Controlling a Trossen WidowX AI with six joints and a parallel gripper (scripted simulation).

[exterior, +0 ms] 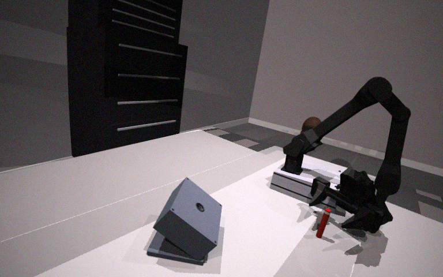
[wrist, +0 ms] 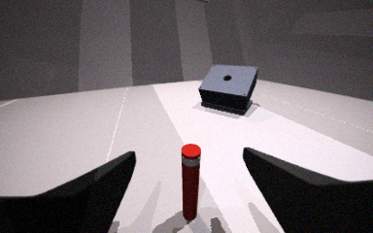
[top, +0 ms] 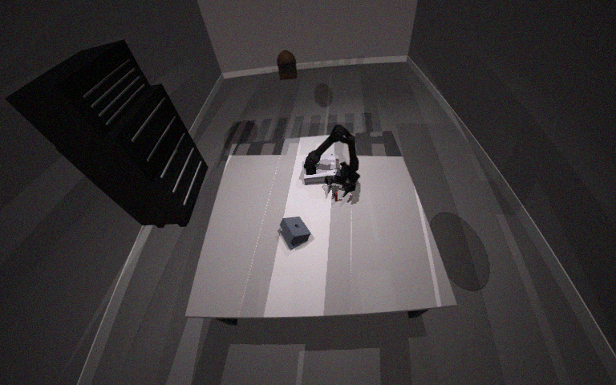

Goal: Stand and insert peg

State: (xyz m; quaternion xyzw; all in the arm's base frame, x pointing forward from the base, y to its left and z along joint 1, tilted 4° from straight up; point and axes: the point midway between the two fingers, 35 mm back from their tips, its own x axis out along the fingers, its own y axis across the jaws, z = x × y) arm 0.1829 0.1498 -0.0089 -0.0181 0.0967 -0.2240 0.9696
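The red peg is 10 mm below my gripper tip and 10 mm behind it. From my gripper tip the other things lie so: grey sloped panel: 240 mm to the right, 210 mm ahead, 10 mm below.
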